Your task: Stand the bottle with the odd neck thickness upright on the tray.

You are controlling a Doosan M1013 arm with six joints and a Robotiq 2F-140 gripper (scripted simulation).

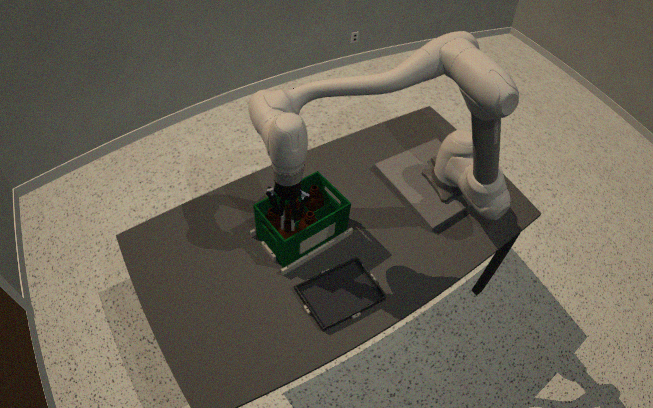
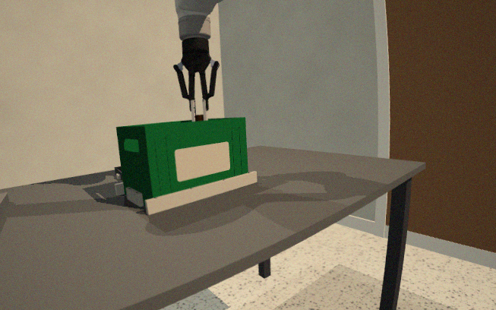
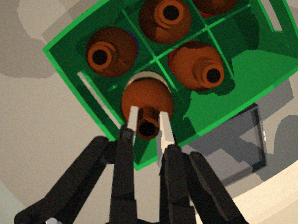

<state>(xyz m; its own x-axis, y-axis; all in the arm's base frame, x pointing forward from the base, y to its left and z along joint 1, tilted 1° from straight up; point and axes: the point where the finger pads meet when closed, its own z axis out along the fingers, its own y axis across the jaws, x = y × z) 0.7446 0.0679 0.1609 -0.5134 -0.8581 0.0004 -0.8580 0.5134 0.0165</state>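
My gripper is now 90 mm above the bottle. From my hand the other things lie so: crate (110 mm below, 80 mm behind, 60 mm to the right); then black tray (220 mm to the left, 190 mm below, 100 mm behind).
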